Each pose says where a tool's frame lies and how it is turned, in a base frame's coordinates. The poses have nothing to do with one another.
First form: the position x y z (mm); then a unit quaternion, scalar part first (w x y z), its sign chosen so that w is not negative.
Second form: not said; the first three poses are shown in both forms.
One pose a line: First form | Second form
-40 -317 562 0.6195 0.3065 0.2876 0.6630 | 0.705 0.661 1.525 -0.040 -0.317 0.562
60 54 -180 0.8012 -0.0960 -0.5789 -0.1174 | -0.206 -1.241 -0.252 0.060 0.054 -0.180
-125 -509 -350 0.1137 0.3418 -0.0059 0.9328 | 1.002 -0.017 2.736 -0.125 -0.509 -0.350
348 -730 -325 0.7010 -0.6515 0.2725 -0.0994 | -1.451 0.607 -0.221 0.348 -0.730 -0.325
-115 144 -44 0.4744 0.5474 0.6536 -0.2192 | 1.339 1.599 -0.536 -0.115 0.144 -0.044
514 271 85 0.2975 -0.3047 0.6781 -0.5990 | -0.810 1.802 -1.592 0.514 0.271 0.085
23 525 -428 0.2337 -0.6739 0.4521 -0.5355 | -1.851 1.241 -1.470 0.023 0.525 -0.428
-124 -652 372 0.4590 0.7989 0.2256 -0.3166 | 1.967 0.556 -0.780 -0.124 -0.652 0.372
